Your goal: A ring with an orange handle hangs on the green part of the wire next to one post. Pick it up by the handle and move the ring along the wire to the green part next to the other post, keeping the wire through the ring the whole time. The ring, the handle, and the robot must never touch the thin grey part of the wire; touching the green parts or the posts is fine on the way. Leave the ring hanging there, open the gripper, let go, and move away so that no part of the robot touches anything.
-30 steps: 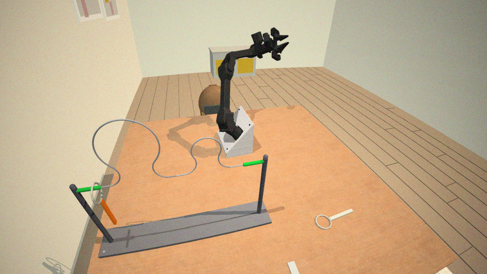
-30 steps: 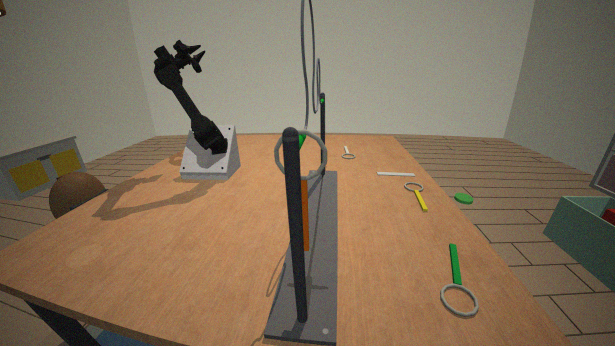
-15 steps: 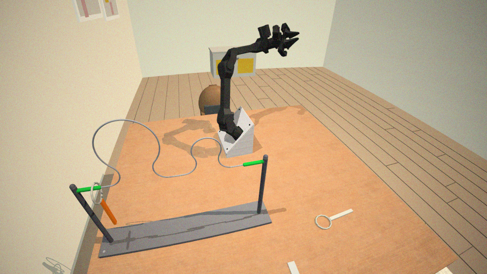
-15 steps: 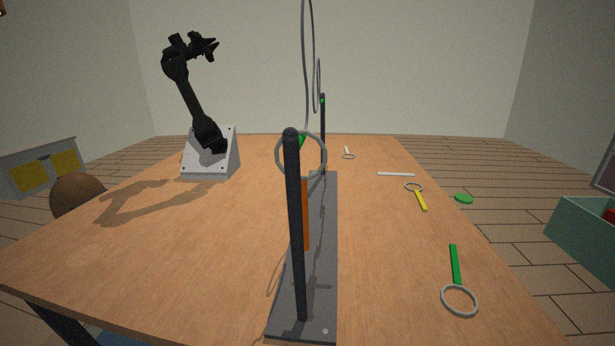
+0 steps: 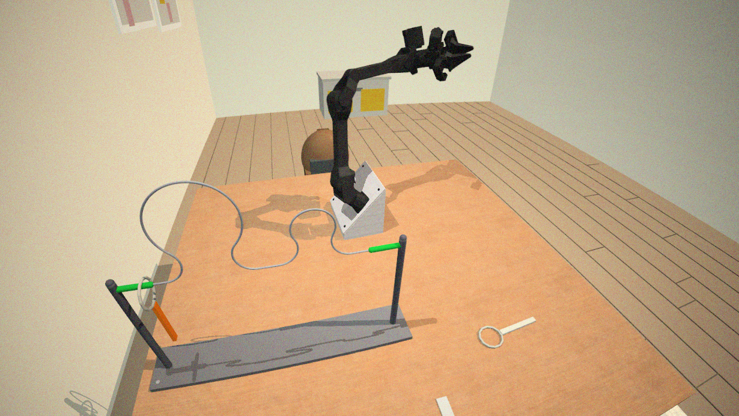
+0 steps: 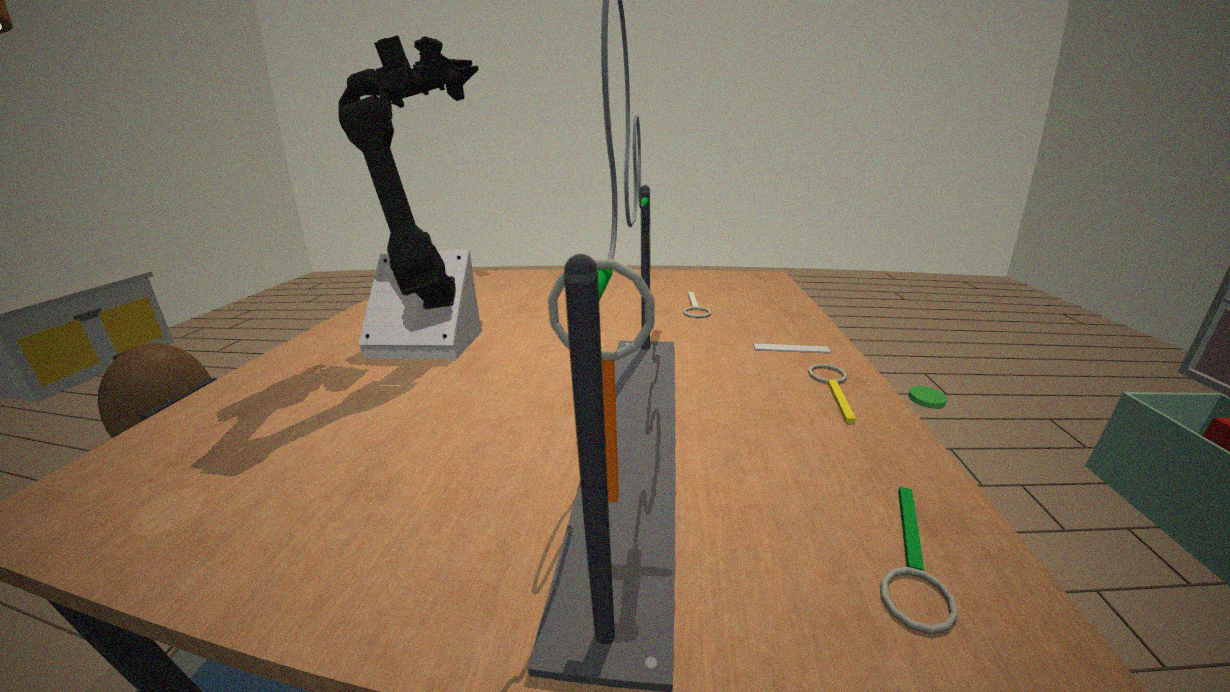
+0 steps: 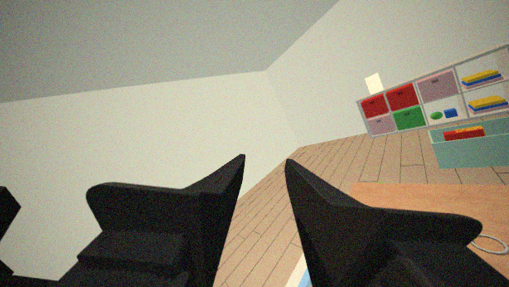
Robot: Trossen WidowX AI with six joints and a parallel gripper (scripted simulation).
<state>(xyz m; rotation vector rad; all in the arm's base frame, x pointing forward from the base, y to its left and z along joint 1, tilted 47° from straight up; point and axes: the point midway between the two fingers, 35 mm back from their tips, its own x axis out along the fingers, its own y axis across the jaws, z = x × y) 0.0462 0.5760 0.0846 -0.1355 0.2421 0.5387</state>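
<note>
My gripper tip is now 930 mm to the left of the orange-handled ring, 390 mm above it and 320 mm short of it. Also, from my gripper tip: white strip 680 mm ahead, 600 mm below, 420 mm to the right; then white-handled ring 600 mm below, 530 mm ahead, 160 mm to the right; then ring with handle 690 mm ahead, 600 mm below, 580 mm to the right.
</note>
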